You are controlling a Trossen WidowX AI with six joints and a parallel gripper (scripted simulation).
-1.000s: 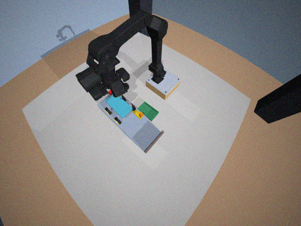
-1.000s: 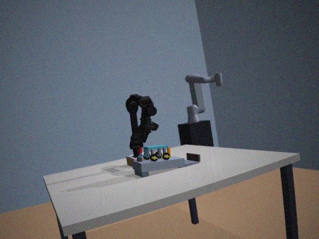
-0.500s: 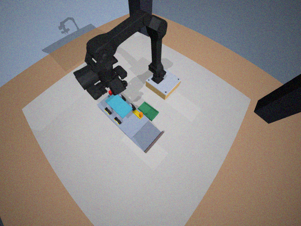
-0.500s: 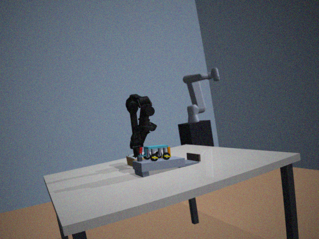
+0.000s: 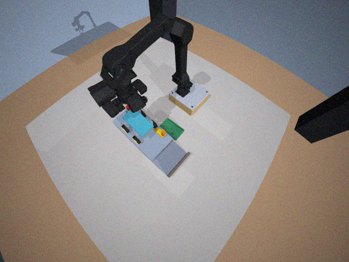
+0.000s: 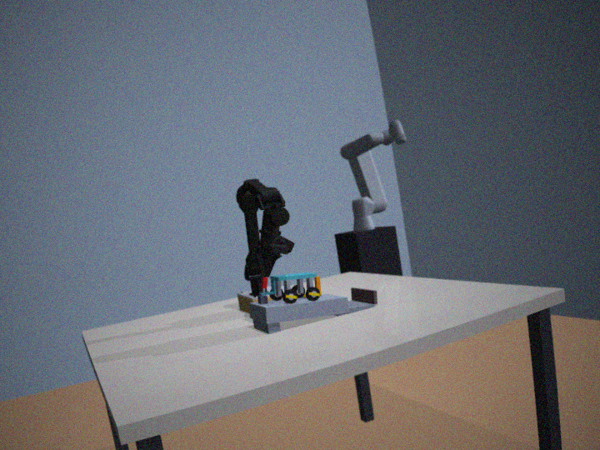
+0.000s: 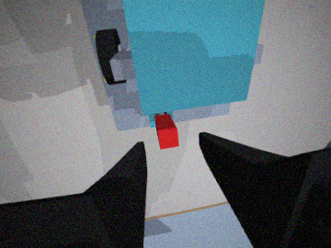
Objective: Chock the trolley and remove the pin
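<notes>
My gripper tip is 4 cm above the red-headed stop pin and 1 cm to the left of it. Also, from my gripper tip: yellow chock: 17 cm to the left, 9 cm below, 4 cm behind; then trolley: 8 cm to the left, 6 cm below, 2 cm ahead; then grey ramp: 12 cm below, 9 cm to the left, 2 cm ahead.
</notes>
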